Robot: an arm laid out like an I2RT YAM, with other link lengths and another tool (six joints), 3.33 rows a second.
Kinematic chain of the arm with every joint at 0, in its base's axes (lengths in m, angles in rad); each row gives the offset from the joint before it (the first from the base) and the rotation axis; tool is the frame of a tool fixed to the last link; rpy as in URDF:
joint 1: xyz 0 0 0.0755 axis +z
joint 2: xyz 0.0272 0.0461 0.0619 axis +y
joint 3: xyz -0.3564 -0.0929 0 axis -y
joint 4: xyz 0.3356 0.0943 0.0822 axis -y
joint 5: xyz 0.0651 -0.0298 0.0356 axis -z
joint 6: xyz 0.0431 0 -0.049 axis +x
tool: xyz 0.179 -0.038 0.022 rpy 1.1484 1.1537 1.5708
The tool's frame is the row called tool.
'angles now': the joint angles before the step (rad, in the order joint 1, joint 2, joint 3, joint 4, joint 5, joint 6). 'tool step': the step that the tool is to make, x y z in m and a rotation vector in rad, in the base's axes. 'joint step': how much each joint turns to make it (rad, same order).
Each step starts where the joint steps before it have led.
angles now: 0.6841, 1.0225, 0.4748, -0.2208, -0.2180, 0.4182
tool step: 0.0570, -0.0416, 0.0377, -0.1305, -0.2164, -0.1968
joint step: -0.0014, 0.0116, 0.0444, 0.0501, 0.3041, -0.0477
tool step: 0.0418, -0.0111, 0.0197, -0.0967, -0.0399, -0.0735
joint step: -0.0372, 0.1129, 0.1114, -0.0195, 0.0925, -0.0544
